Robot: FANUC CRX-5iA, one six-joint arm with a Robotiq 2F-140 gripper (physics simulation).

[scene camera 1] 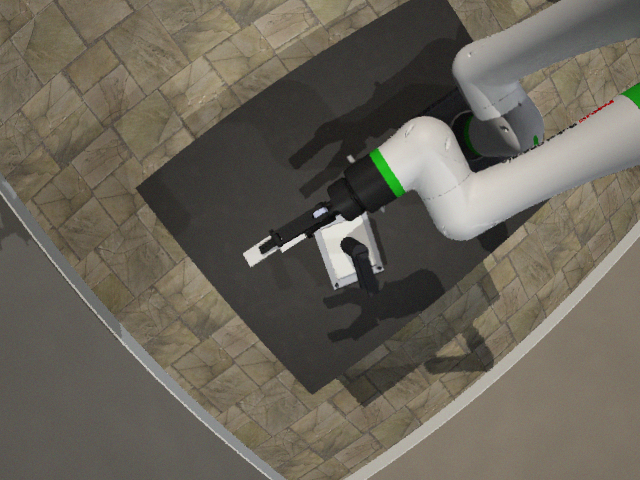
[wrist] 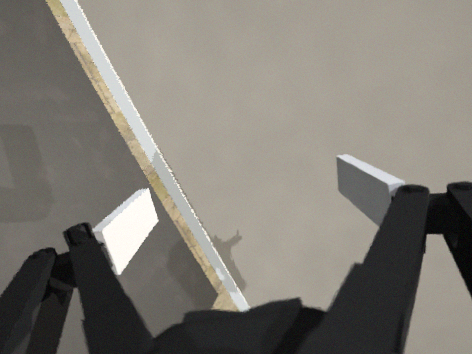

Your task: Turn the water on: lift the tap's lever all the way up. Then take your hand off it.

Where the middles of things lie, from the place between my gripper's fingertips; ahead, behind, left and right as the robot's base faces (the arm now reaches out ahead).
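Dark lever (scene camera 1: pixel 359 252): 180 mm below my hand, 120 mm behind it and 250 mm to the left of it. Base plate (scene camera 1: pixel 336 283): 140 mm behind my hand, 210 mm to the left of it and 310 mm below it.
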